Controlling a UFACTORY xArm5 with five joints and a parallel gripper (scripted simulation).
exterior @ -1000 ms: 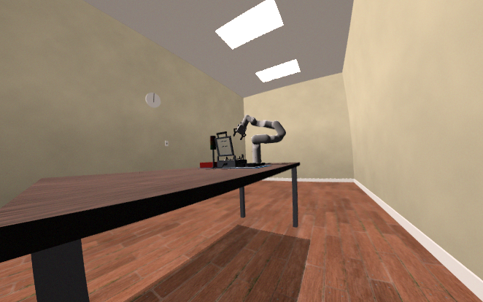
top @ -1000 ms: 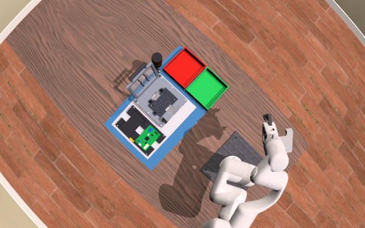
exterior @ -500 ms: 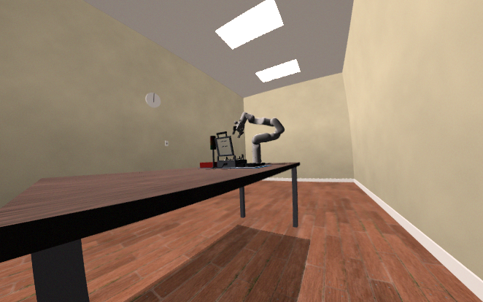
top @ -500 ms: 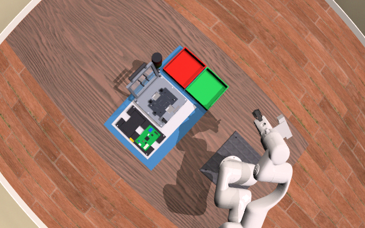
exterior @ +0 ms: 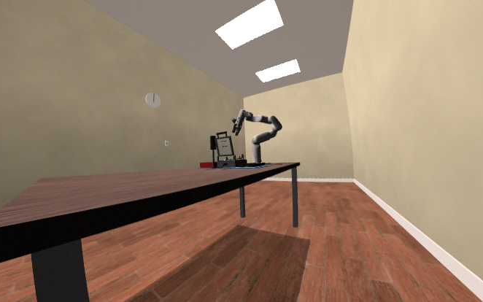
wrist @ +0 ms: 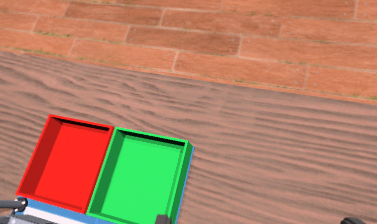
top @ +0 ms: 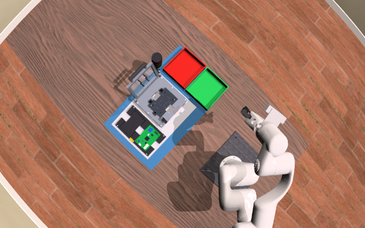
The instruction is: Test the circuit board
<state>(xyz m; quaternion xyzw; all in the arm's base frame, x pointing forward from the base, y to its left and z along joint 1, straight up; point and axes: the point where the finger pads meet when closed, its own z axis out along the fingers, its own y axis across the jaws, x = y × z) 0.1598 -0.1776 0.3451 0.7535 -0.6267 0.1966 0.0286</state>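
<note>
The green circuit board lies 25 cm ahead of my hand, 34 cm to the left of it and 33 cm below it. Also, from my hand: green bin: 20 cm ahead, 3 cm to the right, 34 cm below; tester lid: 43 cm ahead, 17 cm to the left, 17 cm below; red bin: 35 cm ahead, 3 cm to the right, 34 cm below.
</note>
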